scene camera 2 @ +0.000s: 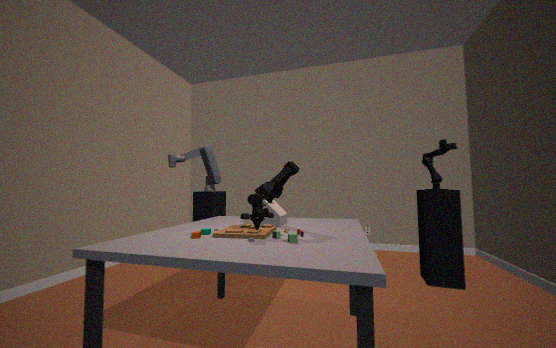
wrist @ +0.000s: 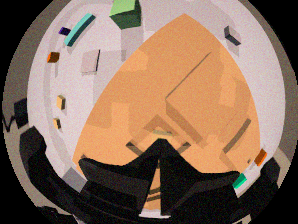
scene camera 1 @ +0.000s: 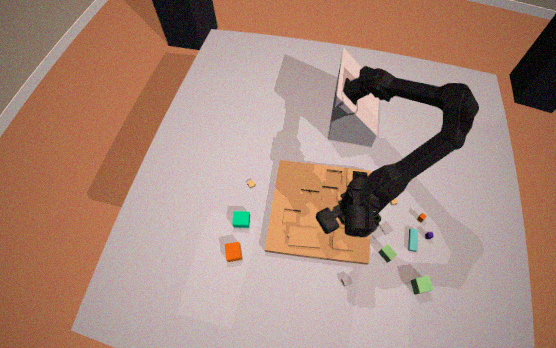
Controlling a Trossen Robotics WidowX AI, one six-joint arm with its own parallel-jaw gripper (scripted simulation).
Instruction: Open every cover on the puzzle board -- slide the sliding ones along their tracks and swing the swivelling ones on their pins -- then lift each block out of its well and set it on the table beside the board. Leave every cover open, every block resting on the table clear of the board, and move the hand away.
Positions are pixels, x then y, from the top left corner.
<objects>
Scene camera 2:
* tan puzzle board: 265, 231
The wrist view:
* gripper: 161, 142
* tan puzzle board: 120, 127
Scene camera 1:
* gripper: 344, 219
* tan puzzle board: 292, 207
</objects>
